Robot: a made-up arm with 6 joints.
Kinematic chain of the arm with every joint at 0, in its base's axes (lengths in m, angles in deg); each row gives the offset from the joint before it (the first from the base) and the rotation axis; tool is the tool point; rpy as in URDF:
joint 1: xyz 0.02 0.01 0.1 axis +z
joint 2: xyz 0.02 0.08 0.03 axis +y
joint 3: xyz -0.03 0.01 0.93 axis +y
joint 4: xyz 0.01 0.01 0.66 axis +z
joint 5: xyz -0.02 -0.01 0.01 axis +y
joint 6: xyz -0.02 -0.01 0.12 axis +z
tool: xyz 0 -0.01 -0.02 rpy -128.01 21.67 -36.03
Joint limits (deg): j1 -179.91..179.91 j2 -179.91..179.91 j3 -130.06..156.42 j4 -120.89..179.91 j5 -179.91..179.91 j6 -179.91..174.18
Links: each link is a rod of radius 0.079 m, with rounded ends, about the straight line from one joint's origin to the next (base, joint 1, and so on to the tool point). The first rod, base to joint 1, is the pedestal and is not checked.
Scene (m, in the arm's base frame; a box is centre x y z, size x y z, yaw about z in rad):
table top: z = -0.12
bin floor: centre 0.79 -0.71 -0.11 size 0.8 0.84 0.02 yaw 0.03
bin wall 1: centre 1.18 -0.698 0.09 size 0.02 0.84 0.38 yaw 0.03
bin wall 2: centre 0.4 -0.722 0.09 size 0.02 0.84 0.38 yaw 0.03
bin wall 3: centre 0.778 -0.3 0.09 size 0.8 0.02 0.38 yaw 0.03
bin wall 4: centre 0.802 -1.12 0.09 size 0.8 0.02 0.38 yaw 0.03
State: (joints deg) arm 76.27 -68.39 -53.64 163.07 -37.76 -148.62
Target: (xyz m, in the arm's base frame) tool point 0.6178 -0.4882 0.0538
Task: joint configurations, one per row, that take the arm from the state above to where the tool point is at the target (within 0.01 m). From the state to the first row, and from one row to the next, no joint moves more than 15 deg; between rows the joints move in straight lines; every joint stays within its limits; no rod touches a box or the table.
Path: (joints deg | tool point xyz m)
1: 88.05 -60.45 -58.30 165.86 -33.10 -144.81 | -0.1191 -1.4895 0.2999
2: 99.84 -52.51 -62.96 168.64 -28.44 -140.99 | 0.1755 -1.4374 0.4432
3: 111.62 -44.57 -67.62 171.43 -23.78 -137.18 | 0.4376 -1.3146 0.5766
4: 123.41 -36.64 -72.28 174.22 -19.12 -133.37 | 0.6496 -1.1354 0.6980
5: 129.45 -37.75 -86.73 170.16 -11.96 -138.70 | 0.7335 -1.0159 0.4796
6: 135.49 -38.86 -101.17 166.10 -4.80 -144.04 | 0.7568 -0.8525 0.2892
7: 141.53 -39.98 -115.62 162.04 2.36 -149.38 | 0.7158 -0.6683 0.1429
8: 147.57 -41.09 -130.06 157.98 9.52 -154.72 | 0.6178 -0.4882 0.0538

